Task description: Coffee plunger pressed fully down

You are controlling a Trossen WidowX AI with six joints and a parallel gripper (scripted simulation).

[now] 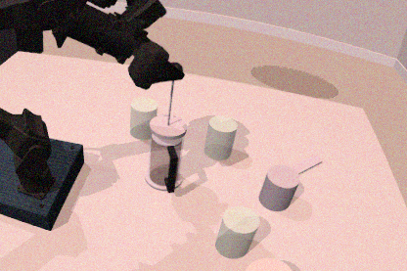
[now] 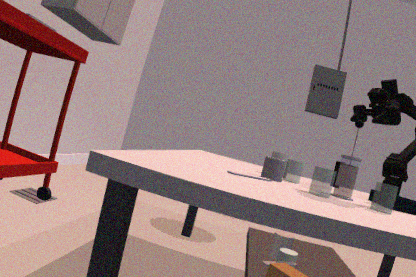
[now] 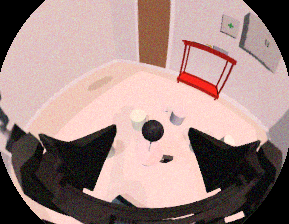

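The coffee press is 14 cm below my gripper tip, 1 cm to the right of it and 1 cm ahead of it. From my gripper tip the other things lie so: grey cup 25 cm ahead, 23 cm below, 1 cm to the left.
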